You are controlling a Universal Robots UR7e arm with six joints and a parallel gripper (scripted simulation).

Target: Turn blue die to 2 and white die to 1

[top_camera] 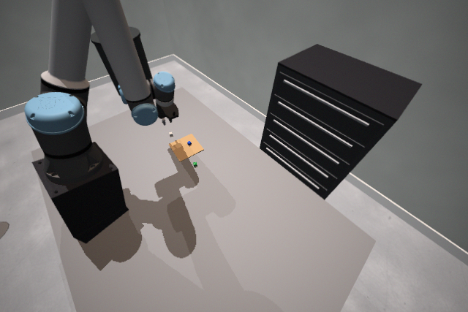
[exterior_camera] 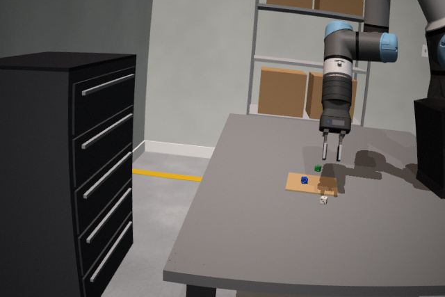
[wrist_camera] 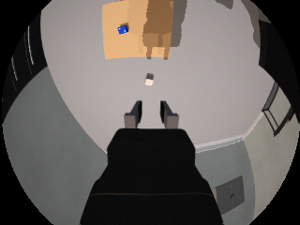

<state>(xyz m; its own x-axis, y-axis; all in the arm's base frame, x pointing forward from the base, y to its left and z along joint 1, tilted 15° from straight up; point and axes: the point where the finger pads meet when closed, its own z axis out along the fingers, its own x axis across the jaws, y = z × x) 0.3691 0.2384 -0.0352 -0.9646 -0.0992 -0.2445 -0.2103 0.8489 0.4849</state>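
Now: hand 120 mm above the white die and 20 mm to the right of it. Also, from my hand: orange mat 120 mm below, 110 mm to the right, 40 mm ahead; then green die 240 mm to the right, 120 mm below, 40 mm ahead; then blue die 110 mm below, 100 mm to the right, 70 mm ahead.
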